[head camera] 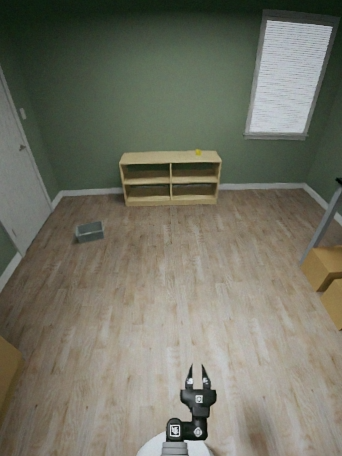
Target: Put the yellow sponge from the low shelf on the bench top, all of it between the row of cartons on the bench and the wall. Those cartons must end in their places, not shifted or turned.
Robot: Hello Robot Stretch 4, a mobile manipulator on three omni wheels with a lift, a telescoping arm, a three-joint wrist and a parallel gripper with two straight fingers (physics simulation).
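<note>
A small yellow object, which looks like the sponge, lies on the top board of the low wooden shelf against the far wall, right of its middle. My gripper is in the lower part of the view, far from the shelf. Its two fingers point forward and stand apart with floor showing between them, so it is open and empty. Part of a table or bench shows at the right edge, a grey leg under a dark corner; I cannot tell if it is the bench. The row of cartons on the bench does not show.
Brown boxes stand at the right edge by the grey leg. Another brown box shows at the lower left edge. A grey open bin sits on the floor at the left, near a white door. A window is on the far wall.
</note>
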